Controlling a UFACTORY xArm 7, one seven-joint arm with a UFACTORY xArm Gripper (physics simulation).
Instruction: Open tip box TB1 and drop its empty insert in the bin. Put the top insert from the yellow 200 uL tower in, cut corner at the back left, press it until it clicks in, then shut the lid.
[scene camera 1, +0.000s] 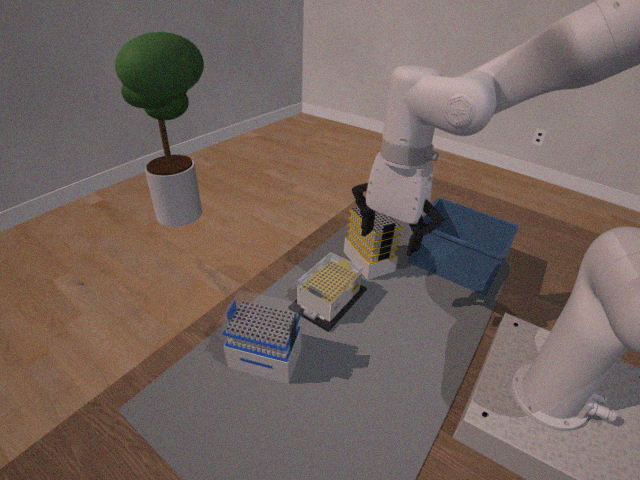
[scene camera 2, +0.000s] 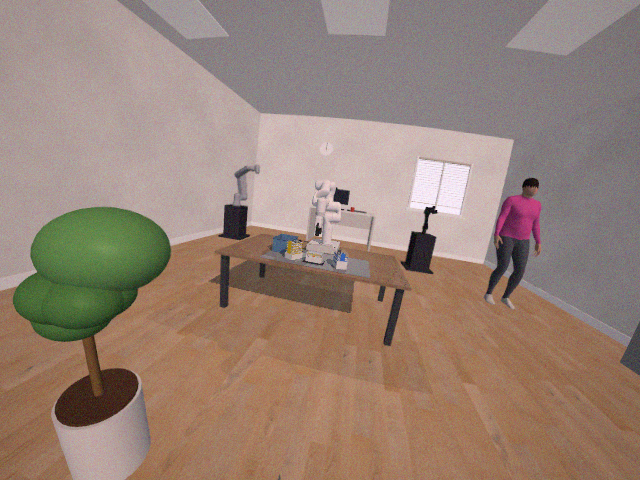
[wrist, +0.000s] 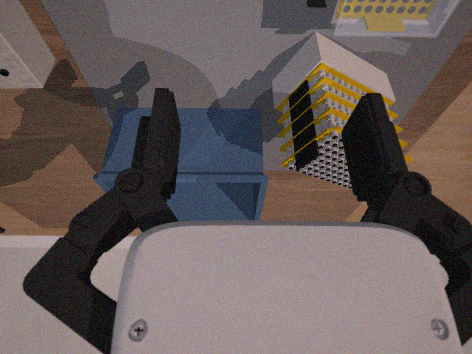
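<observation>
Tip box TB1 (scene camera 1: 311, 302) (scene camera 2: 313, 256) stands on a dark base, a yellow insert (scene camera 1: 333, 279) (wrist: 385, 23) inside its clear upper walls; I cannot tell whether the clear lid is open. The yellow tower (scene camera 1: 386, 246) (scene camera 2: 294, 250) (wrist: 325, 107) stands beside it, several inserts stacked on a white base, the top one partly behind a finger. The blue bin (scene camera 1: 473, 227) (scene camera 2: 282, 242) (wrist: 215, 145) is beyond the tower. My gripper (scene camera 1: 389, 242) (scene camera 2: 318, 229) (wrist: 264, 110) is open and empty, above the area between tower and bin. One finger overlaps the tower in the wrist view.
A blue tower (scene camera 1: 261, 335) (scene camera 2: 340, 259) stands on the grey mat (scene camera 1: 356, 413), on the other side of TB1 from the yellow tower. The robot's base plate (scene camera 1: 496, 382) lies beside the mat. A potted plant (scene camera 1: 173, 193) (scene camera 2: 100, 428) stands on the floor away from the table.
</observation>
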